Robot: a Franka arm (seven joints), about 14 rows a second.
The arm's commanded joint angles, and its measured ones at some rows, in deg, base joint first. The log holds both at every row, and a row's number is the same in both.
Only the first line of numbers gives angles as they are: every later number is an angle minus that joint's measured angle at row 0.
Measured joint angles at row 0:
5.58, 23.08, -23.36, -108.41, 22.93, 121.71, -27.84
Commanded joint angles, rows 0 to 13:
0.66, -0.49, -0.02, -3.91, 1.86, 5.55, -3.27
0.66, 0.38, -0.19, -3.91, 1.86, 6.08, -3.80
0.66, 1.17, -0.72, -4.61, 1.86, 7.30, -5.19
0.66, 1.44, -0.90, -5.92, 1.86, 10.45, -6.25
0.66, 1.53, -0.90, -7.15, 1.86, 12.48, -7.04
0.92, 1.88, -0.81, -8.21, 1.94, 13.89, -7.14
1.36, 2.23, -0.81, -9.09, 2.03, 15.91, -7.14
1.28, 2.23, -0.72, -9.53, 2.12, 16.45, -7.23
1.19, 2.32, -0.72, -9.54, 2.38, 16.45, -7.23
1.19, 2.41, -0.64, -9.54, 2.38, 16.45, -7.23
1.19, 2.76, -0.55, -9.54, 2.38, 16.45, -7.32
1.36, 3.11, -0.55, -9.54, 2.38, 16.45, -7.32
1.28, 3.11, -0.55, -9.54, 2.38, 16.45, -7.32
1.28, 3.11, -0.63, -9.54, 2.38, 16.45, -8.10
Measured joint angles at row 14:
0.54, 3.02, -0.03, -9.19, 0.56, 15.71, -5.98
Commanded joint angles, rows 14 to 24:
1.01, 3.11, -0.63, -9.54, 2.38, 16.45, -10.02
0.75, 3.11, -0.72, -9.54, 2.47, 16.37, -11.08
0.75, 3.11, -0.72, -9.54, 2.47, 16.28, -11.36
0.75, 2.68, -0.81, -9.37, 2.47, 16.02, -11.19
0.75, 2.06, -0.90, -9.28, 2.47, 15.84, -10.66
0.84, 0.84, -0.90, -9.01, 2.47, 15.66, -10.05
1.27, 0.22, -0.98, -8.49, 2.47, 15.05, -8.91
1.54, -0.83, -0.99, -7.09, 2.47, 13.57, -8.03
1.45, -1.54, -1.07, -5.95, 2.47, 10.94, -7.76
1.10, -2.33, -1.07, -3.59, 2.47, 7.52, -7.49
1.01, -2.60, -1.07, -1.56, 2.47, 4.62, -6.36
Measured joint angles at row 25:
0.63, -0.53, -0.35, -4.86, 0.82, 10.44, -8.19
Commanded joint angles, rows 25 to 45:
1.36, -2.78, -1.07, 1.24, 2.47, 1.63, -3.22
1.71, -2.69, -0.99, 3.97, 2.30, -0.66, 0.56
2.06, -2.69, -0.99, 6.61, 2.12, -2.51, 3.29
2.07, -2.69, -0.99, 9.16, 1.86, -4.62, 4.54
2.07, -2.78, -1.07, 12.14, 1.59, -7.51, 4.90
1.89, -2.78, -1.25, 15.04, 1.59, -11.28, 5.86
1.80, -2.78, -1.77, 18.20, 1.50, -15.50, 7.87
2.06, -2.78, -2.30, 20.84, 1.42, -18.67, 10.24
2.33, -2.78, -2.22, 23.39, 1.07, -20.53, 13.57
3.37, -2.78, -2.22, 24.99, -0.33, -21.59, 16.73
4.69, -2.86, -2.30, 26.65, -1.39, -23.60, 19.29
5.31, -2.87, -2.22, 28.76, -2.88, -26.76, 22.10
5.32, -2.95, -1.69, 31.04, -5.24, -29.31, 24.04
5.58, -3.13, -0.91, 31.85, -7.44, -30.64, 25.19
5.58, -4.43, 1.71, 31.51, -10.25, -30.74, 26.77
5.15, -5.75, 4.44, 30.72, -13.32, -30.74, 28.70
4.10, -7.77, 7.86, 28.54, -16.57, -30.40, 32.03
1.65, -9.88, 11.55, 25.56, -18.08, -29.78, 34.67
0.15, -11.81, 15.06, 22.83, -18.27, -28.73, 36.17
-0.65, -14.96, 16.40, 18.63, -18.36, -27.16, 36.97
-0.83, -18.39, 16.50, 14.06, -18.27, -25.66, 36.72
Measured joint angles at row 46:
1.47, -9.75, 13.75, 25.05, -17.09, -29.20, 35.11
